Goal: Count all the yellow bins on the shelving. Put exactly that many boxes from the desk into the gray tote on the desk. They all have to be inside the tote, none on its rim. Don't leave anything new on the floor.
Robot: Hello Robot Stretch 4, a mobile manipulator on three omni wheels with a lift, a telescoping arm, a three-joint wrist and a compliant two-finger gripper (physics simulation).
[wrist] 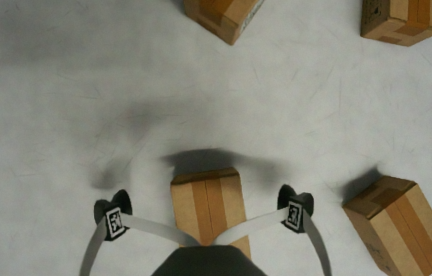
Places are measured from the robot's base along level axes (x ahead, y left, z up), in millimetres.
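Where they show: hand at its tool point: (205,207).
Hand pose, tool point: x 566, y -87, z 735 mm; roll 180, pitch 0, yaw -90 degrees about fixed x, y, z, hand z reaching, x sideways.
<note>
Things, the pixels of their top centre, and the offset from my tool point. "*": a spot on its surface instead. Level surfaces: height alone.
- brown cardboard box at its top centre: (212,229) dx -17, dy -5, dz +9 mm
- second box at its top centre: (415,237) dx -36, dy -194, dz +9 mm
- third box at a spot on its surface: (222,17) * dx +166, dy -18, dz +5 mm
- fourth box at a spot on its surface: (397,20) * dx +169, dy -185, dz +6 mm
- pale gray desk top at its surface level: dz -41 mm
My gripper (204,212) is open, with its two fingertips wide apart at the lower middle of the wrist view. A brown cardboard box (212,205) with an orange-brown tape strip lies between and below the fingers, with a gap on each side; its near part is hidden behind the gripper body. A second box (397,220) lies turned at an angle to the right of the right finger. A third box (222,17) shows in part at the top middle, and a fourth box (397,20) in part at the top right. The gray tote and the yellow bins do not show.
The boxes rest on a pale gray desk top (65,125). The second box is the closest neighbour to the right fingertip. Soft shadows fall on the desk behind the middle box and near the left fingertip.
</note>
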